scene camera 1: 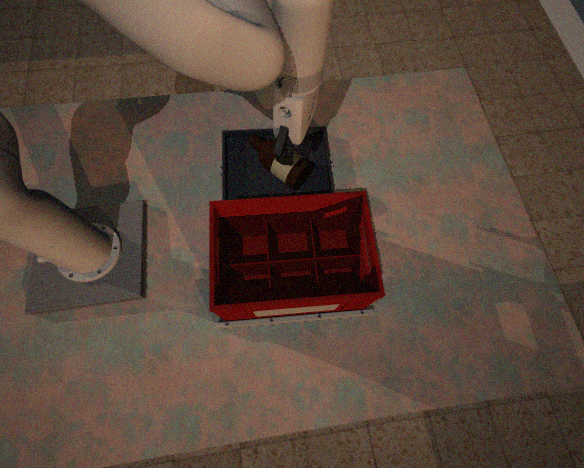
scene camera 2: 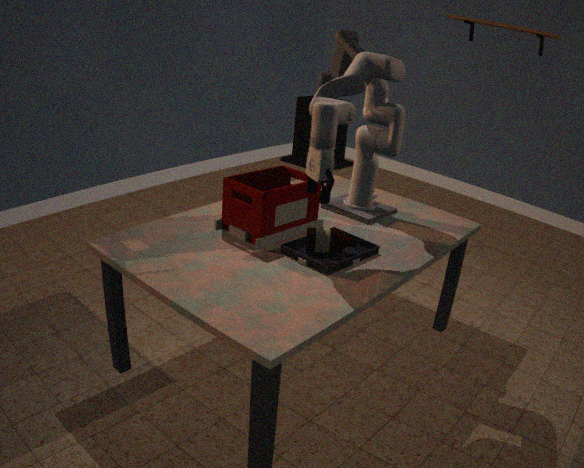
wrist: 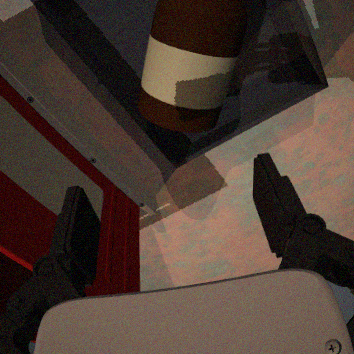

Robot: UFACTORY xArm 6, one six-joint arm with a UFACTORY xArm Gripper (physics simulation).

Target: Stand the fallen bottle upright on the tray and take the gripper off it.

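Frame: origin at the arm's base, x ahead, y left, z up, level; centimetres.
Seen in the pictures: gripper, between the fingertips: (scene camera 1: pixel 292 142) (scene camera 2: pixel 317 198) (wrist: pixel 170 190); arm's base, origin of its link: (scene camera 1: pixel 90 252) (scene camera 2: pixel 359 204).
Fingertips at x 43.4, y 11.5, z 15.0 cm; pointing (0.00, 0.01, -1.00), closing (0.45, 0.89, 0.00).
Pixels of each thing's top centre, then the offset from my fingertips to it.
- brown bottle with a cream label, centre of its top: (wrist: pixel 206 39) (scene camera 1: pixel 277 147) (scene camera 2: pixel 333 229) dy +5.6, dx -2.4, dz -9.1 cm
- dark tray, centre of its top: (wrist: pixel 191 23) (scene camera 1: pixel 276 162) (scene camera 2: pixel 331 245) dy +5.4, dx -2.6, dz -14.4 cm
- red crate with compartments, centre of its top: (scene camera 1: pixel 293 246) (scene camera 2: pixel 273 177) dy -20.6, dx -2.7, dz +0.5 cm
The brown bottle with a cream label (scene camera 1: pixel 281 171) (scene camera 2: pixel 322 241) (wrist: pixel 185 75) lies on its side on the dark tray (scene camera 1: pixel 240 186) (scene camera 2: pixel 367 253) (wrist: pixel 82 65). In scene camera 1 its base points to the lower right and its neck to the upper left. My gripper (scene camera 1: pixel 286 155) (scene camera 2: pixel 322 197) (wrist: pixel 170 190) is open and empty, above the bottle and apart from it. In the wrist view the fingers are wide apart and the bottle's base end shows beyond the fingertips. In scene camera 1 the fingers cover part of the bottle.
A red crate with compartments (scene camera 1: pixel 240 310) (scene camera 2: pixel 242 207) (wrist: pixel 120 240) stands right beside the tray on a grey base. My arm's mounting plate (scene camera 1: pixel 132 250) (scene camera 2: pixel 367 215) is on the table. A dark stand (scene camera 2: pixel 302 125) is behind the table, and a shelf (scene camera 2: pixel 500 25) hangs on the wall.
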